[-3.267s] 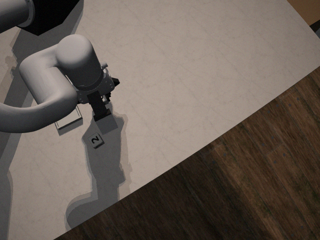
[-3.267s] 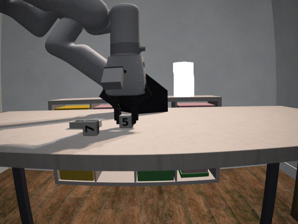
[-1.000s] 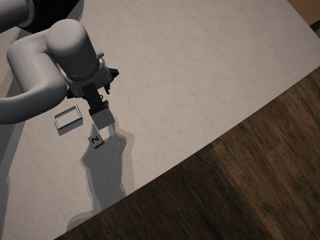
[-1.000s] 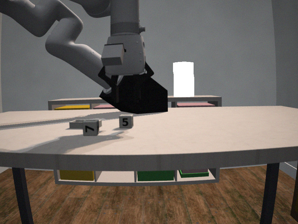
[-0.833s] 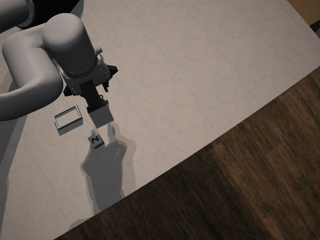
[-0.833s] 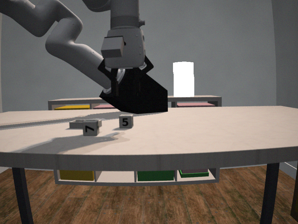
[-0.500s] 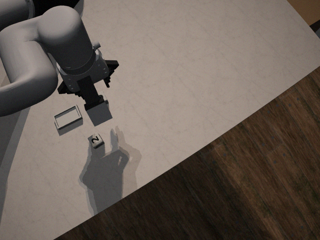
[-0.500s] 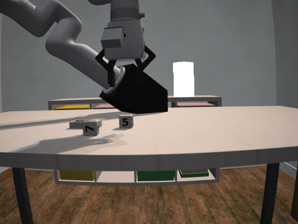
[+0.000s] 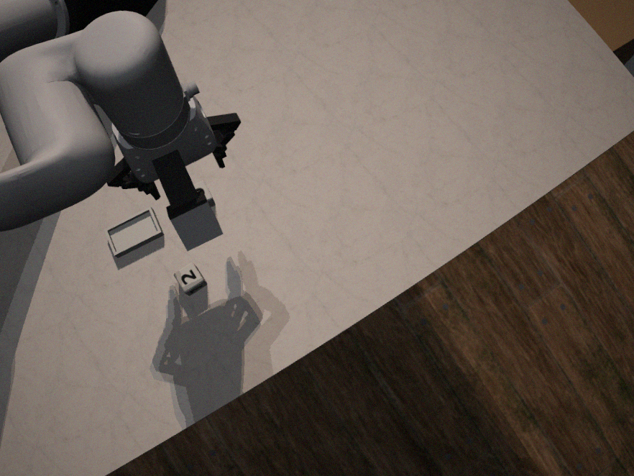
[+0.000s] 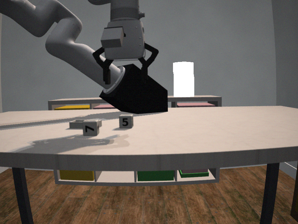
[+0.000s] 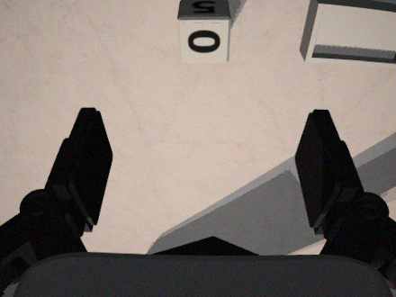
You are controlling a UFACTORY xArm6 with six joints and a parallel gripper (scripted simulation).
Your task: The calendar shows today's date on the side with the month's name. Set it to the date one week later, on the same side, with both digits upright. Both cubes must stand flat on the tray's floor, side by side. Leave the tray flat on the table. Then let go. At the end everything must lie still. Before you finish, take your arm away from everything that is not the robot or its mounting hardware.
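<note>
The white cube is 100 mm below my hand, 90 mm to the right of it and 70 mm ahead of it. Also, from my hand: grey tray 110 mm below, 100 mm to the right, 40 mm behind.
</note>
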